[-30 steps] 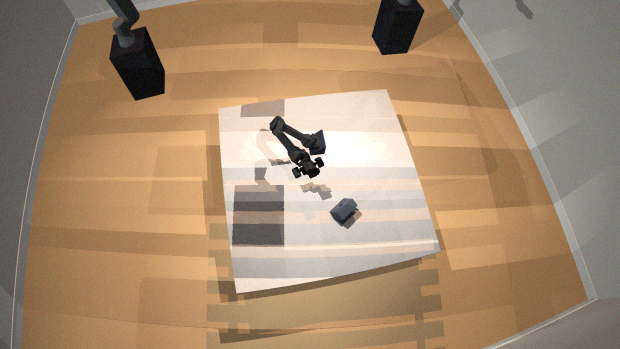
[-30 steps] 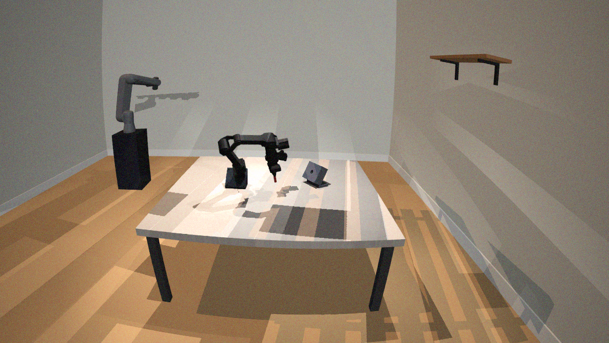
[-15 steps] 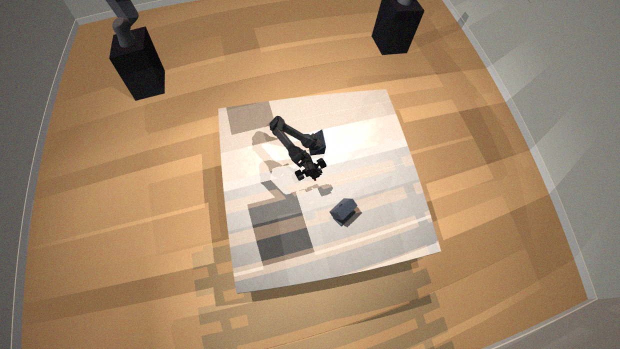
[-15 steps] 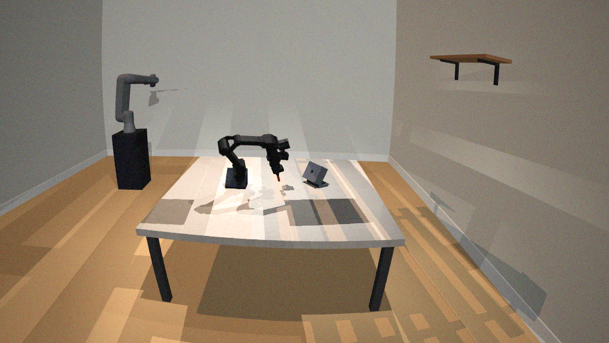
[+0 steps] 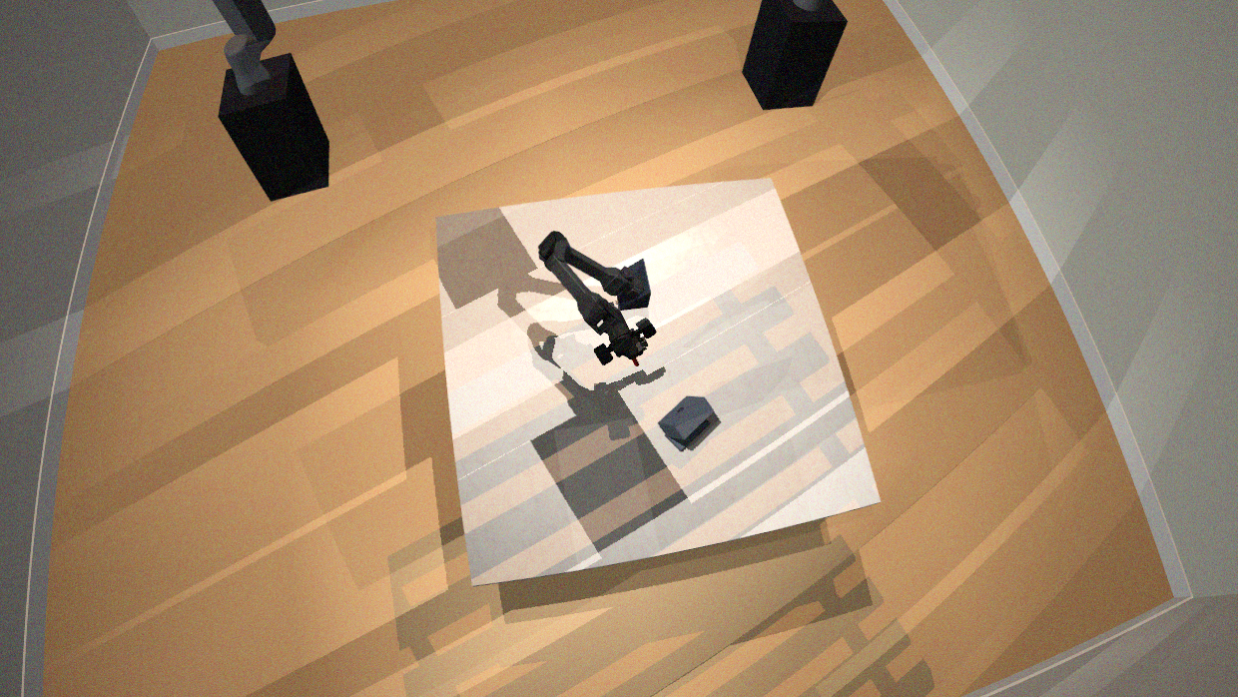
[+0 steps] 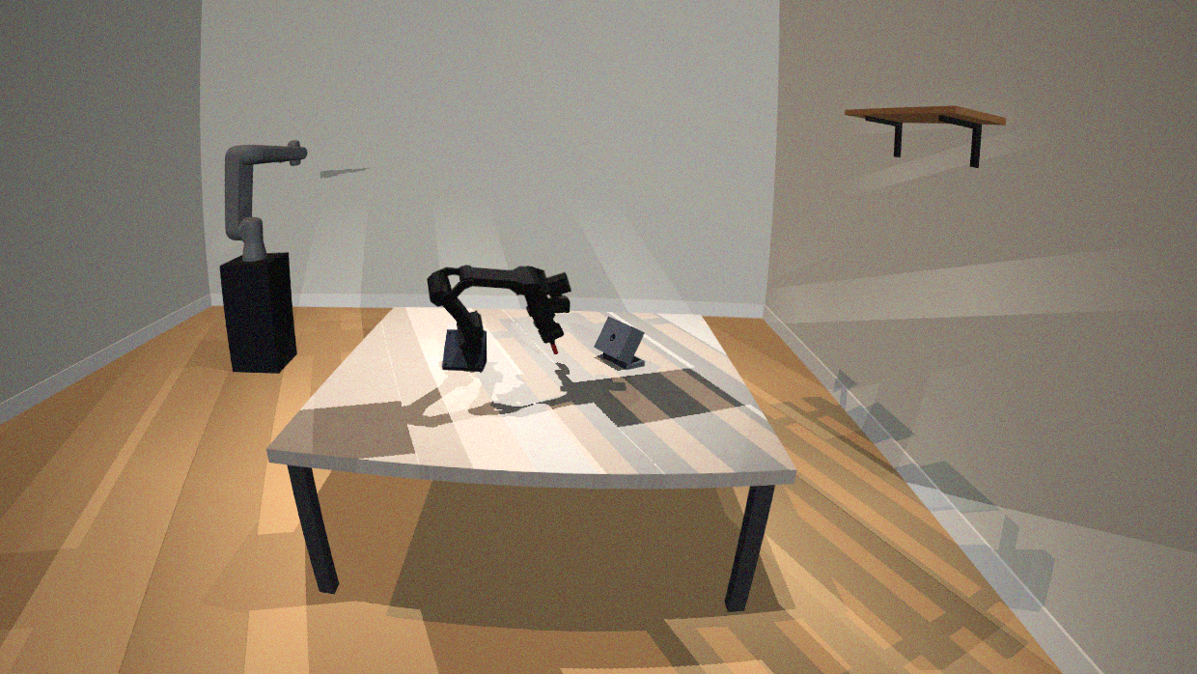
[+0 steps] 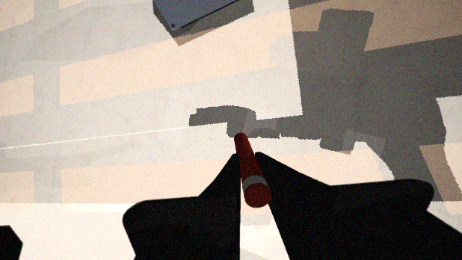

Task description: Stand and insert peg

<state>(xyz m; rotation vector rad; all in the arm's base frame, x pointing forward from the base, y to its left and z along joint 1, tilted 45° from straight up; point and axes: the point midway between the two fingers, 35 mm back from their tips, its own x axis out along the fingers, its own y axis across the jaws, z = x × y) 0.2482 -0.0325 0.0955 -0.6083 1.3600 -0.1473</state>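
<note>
The sloped panel lies 210 mm ahead of my gripper tip, 110 mm to the left of it and 30 mm below it. From my gripper tip the other things lie so: red peg: 10 mm behind, 10 mm to the right, 10 mm above.
</note>
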